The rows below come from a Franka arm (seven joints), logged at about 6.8 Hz.
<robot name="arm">
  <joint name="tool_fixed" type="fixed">
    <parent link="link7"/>
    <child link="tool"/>
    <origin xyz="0 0 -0.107" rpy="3.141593 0 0"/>
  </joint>
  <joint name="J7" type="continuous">
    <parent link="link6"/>
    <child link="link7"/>
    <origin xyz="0.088 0 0" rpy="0 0 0"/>
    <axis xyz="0 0 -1"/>
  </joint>
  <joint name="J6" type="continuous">
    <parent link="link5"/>
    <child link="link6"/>
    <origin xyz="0 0 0" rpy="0 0 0"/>
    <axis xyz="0 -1 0"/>
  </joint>
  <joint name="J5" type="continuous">
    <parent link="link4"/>
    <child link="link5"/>
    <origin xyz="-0.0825 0 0.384" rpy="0 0 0"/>
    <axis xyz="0 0 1"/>
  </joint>
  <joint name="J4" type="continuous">
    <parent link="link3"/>
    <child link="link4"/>
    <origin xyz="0.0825 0 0" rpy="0 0 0"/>
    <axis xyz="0 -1 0"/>
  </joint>
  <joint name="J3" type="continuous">
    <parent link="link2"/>
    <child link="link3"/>
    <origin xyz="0 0 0.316" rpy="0 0 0"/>
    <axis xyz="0 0 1"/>
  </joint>
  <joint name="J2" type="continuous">
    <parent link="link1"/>
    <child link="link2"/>
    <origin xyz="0 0 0" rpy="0 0 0"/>
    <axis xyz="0 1 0"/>
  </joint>
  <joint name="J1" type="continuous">
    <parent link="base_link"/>
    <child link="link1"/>
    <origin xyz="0 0 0.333" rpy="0 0 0"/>
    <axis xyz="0 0 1"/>
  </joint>
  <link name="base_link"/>
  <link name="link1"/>
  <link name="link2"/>
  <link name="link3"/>
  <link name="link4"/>
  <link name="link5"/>
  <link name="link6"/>
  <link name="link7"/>
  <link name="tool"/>
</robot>
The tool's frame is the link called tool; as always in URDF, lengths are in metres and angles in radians. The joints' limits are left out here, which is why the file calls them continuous.
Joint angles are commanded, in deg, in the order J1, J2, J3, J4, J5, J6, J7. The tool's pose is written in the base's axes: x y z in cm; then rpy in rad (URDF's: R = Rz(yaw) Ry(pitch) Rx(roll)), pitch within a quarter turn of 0, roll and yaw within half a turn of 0. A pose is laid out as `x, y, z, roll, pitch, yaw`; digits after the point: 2 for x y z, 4 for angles.
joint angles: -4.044, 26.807, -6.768, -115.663, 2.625, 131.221, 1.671
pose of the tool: 57.13, -10.76, 20.32, 3.1103, 0.1912, -0.2470
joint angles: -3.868, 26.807, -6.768, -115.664, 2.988, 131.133, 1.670
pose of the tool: 57.15, -10.57, 20.31, 3.1142, 0.1928, -0.2482
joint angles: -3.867, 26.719, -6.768, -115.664, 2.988, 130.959, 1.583
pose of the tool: 57.13, -10.56, 20.38, 3.1147, 0.1943, -0.2466
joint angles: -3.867, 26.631, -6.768, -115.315, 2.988, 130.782, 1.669
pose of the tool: 57.34, -10.58, 20.67, 3.1151, 0.1898, -0.2478
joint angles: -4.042, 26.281, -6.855, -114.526, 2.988, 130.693, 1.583
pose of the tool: 57.85, -10.91, 21.53, 3.1167, 0.1716, -0.2497
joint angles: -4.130, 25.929, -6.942, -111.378, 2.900, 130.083, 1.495
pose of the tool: 59.69, -11.31, 23.94, 3.1198, 0.1213, -0.2468
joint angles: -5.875, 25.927, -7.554, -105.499, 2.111, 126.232, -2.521
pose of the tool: 61.72, -14.08, 27.66, 3.1155, 0.0874, -0.2040
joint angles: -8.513, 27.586, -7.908, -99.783, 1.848, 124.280, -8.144
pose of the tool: 63.27, -17.68, 29.84, 3.1108, 0.0539, -0.1502
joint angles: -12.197, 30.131, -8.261, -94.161, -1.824, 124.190, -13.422
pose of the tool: 64.22, -22.85, 31.28, 3.0454, 0.0217, -0.0866
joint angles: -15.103, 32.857, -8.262, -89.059, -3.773, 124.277, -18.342
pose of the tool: 65.00, -26.72, 32.11, 3.0011, 0.0023, -0.0273
